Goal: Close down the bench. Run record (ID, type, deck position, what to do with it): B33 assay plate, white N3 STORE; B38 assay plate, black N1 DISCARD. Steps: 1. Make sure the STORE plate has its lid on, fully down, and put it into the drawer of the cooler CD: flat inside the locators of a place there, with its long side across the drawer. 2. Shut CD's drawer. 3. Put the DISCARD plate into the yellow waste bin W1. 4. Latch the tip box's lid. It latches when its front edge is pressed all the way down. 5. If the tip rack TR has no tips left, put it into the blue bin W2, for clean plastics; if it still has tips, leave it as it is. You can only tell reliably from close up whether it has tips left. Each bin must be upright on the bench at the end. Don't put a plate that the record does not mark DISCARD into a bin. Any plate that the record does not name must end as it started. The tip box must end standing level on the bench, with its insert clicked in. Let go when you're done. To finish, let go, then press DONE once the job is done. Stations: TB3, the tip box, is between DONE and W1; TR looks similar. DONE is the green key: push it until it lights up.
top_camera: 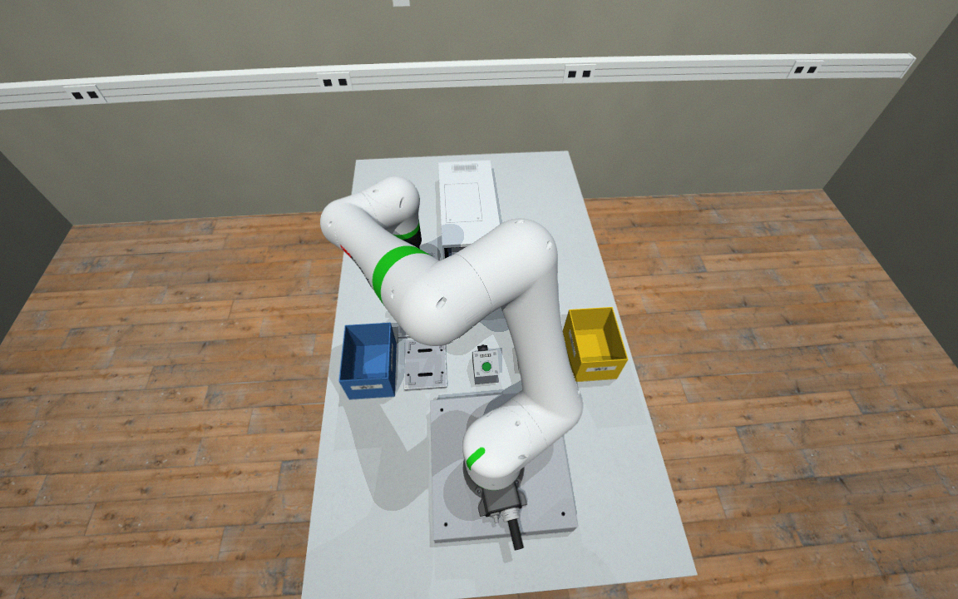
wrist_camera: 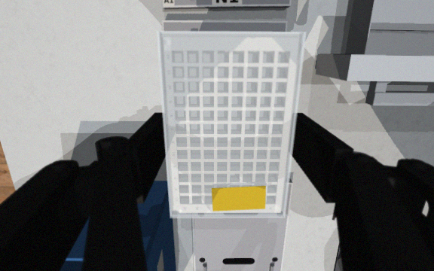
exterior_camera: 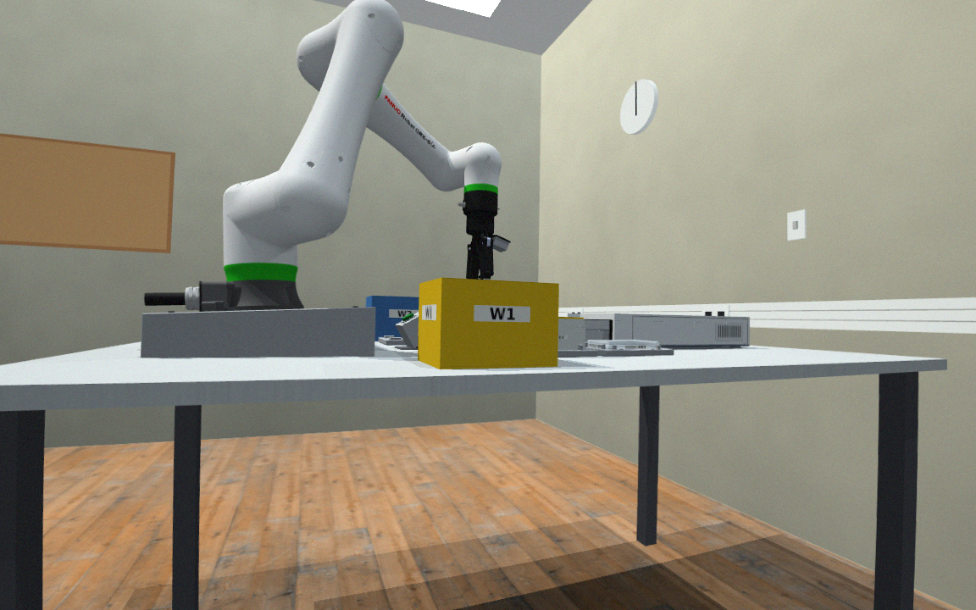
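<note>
Right now the drawer is 21 cm to the right of my hand, 13 cm ahead of it and 9 cm below it. Also, from my hand: clear plate lid (2 cm below); grey N3 nest (12 cm below); white plate (2 cm below).
</note>
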